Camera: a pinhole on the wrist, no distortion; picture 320 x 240 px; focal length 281.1 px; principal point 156.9 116.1 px. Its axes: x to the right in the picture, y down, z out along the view. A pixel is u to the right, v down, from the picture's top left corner.
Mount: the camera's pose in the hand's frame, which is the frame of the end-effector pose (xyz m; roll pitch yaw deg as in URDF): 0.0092 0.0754 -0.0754 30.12 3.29 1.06
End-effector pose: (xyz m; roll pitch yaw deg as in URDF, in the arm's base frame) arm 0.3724 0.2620 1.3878 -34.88 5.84 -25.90
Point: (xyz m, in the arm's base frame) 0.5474 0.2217 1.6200
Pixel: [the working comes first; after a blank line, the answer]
In the camera's frame: 0.1203 -0.0065 0.3620

250.3 111.1
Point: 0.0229 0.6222 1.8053
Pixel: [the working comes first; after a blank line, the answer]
In the camera's frame: -0.5499 0.1058 0.4518

outside the picture
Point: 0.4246 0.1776 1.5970
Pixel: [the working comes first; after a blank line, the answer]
In the camera's frame: 0.0355 -0.0979 0.3171

188.4 29.3
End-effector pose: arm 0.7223 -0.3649 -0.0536 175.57 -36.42 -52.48
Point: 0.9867 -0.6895 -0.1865
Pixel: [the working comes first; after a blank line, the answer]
In the camera's frame: 0.2215 0.1186 0.4425

297.6 191.5
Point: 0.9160 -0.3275 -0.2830
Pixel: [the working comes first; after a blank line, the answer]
In the camera's frame: -0.0963 -0.0849 0.3880

87.2 54.6
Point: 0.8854 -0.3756 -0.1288
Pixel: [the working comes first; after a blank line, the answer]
In the camera's frame: 0.0181 -0.0839 0.2700

175.8 28.7
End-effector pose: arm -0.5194 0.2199 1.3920 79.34 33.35 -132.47
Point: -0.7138 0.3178 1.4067
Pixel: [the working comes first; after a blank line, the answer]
In the camera's frame: 0.0141 0.0847 0.2871

170.7 199.1
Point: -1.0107 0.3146 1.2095
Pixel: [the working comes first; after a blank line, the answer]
In the camera's frame: 0.2780 0.1101 0.5253

305.7 175.0
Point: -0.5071 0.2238 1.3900
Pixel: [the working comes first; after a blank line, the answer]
In the camera's frame: -0.0228 -0.0372 0.0984

91.7 9.8
